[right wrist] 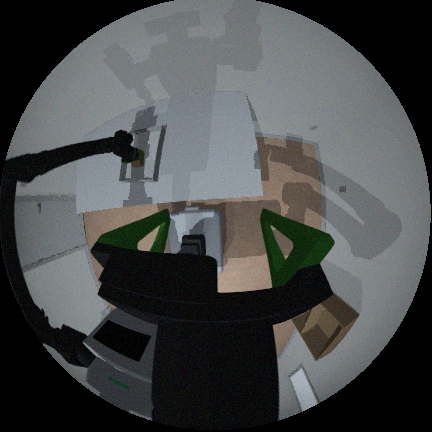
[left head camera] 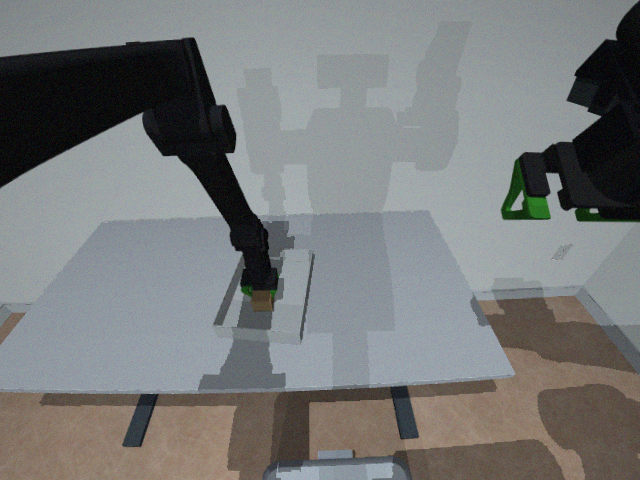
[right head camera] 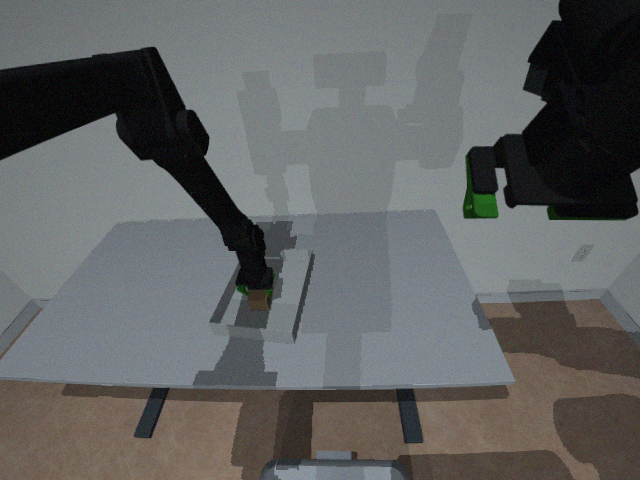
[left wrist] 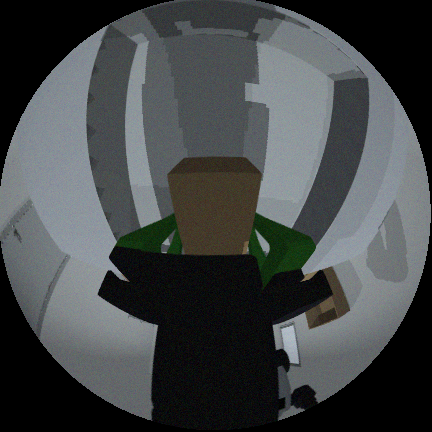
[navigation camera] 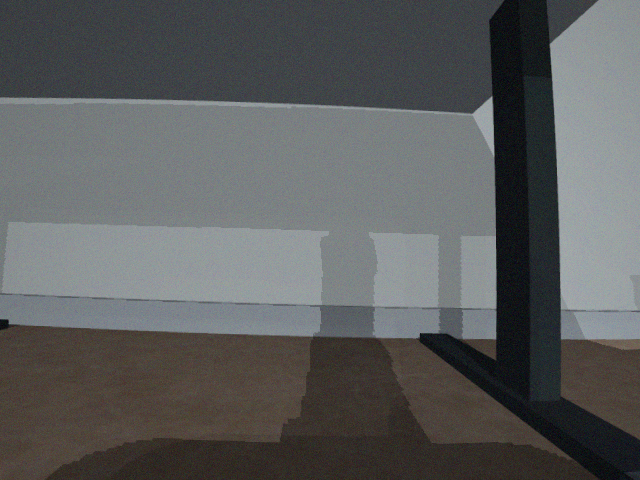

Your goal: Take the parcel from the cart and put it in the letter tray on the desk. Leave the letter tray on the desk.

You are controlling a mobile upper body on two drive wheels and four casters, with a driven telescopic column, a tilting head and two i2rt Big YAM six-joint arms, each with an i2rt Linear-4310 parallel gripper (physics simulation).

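Places are measured from the left arm's base along level axes (x ahead, y left, z up), in centimetres.
Pixels of known places: left gripper, between the fingertips: (right wrist: 137, 159) (left head camera: 263, 297) (right head camera: 260, 296) (left wrist: 214, 213); right gripper, between the fingertips: (right wrist: 214, 213) (left head camera: 540, 215) (right head camera: 506, 213).
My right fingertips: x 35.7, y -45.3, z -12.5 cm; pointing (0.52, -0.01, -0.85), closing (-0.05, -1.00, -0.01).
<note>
For each thing: its middle in the pictures, then the offset to it from my right fingertips. "*": a spot on its surface instead. Level surfaces: height alone.
- brown box-shaped parcel, middle of its body: (left wrist: 214, 210) (left head camera: 263, 294) (right head camera: 260, 294) (right wrist: 137, 158) dy +44.7, dx +30.9, dz -52.2 cm
- white letter tray, middle of its body: (left wrist: 229, 174) (left head camera: 269, 289) (right head camera: 267, 288) (right wrist: 140, 153) dy +43.3, dx +34.0, dz -53.4 cm
- grey-white desk, height of its surface: dz -56.5 cm
- dark desk leg, a spot on its surface: (navigation camera: 529, 206) * dy -9.0, dx +38.0, dz -97.0 cm
The brown box-shaped parcel (left head camera: 262, 301) (right head camera: 258, 299) (left wrist: 215, 212) is between the fingers of my left gripper (left head camera: 260, 292) (right head camera: 255, 290), which is shut on it. The parcel is within the outline of the white letter tray (left head camera: 258, 334) (right head camera: 253, 333) (left wrist: 351, 120); whether its underside touches the tray floor I cannot tell. The tray stands on the grey-white desk (left head camera: 439, 330) (right head camera: 439, 330) (right wrist: 235, 150). My right gripper (right wrist: 214, 213) is open and empty, high up at the right of both head views. The cart does not show clearly in any view.
A dark desk leg (navigation camera: 529, 206) with a long foot shows in the navigation camera. An open brown box (right wrist: 345, 312) (left wrist: 340, 295) stands at the lower right of both wrist views. A wall is behind the desk. The robot's grey base (left head camera: 336, 470) (right head camera: 336, 471) is in front of the desk.
</note>
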